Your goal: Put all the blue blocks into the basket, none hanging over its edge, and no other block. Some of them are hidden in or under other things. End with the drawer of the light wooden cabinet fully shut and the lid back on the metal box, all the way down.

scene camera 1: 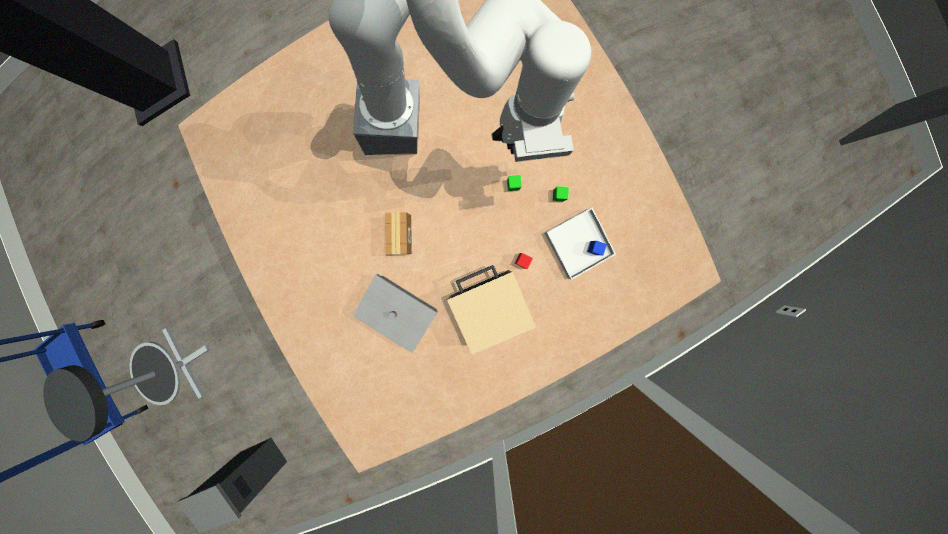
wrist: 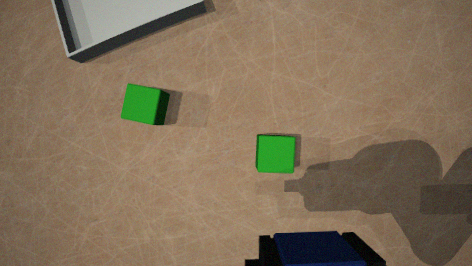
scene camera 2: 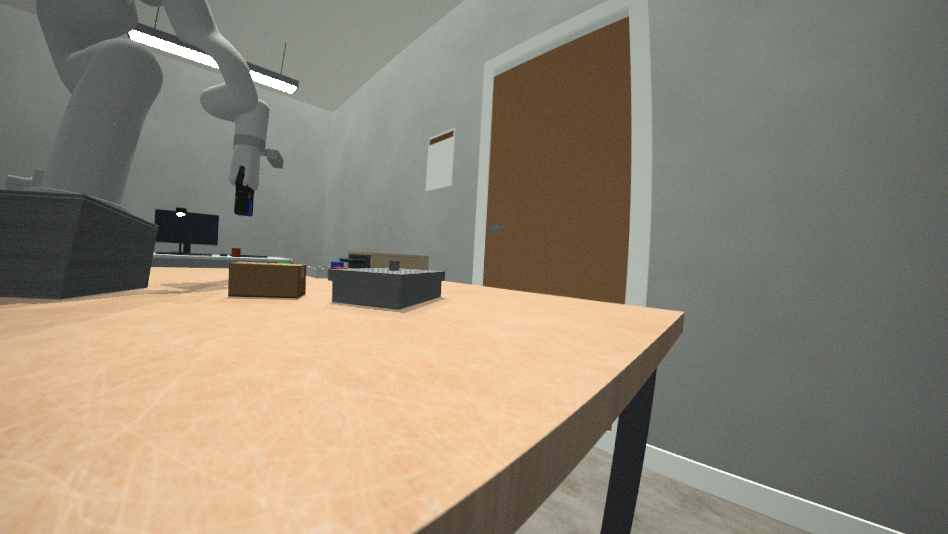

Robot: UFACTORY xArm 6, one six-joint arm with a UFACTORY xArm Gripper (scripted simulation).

Note:
I see my gripper [scene camera 2: 243, 214], a light wooden cabinet [scene camera 1: 490, 312] and a white basket [scene camera 1: 572, 239].
The light wooden cabinet is seen too in scene camera 2 [scene camera 2: 377, 260]. My gripper shows as well in scene camera 1 [scene camera 1: 520, 146]. The wrist view misses the light wooden cabinet: it is out of frame.

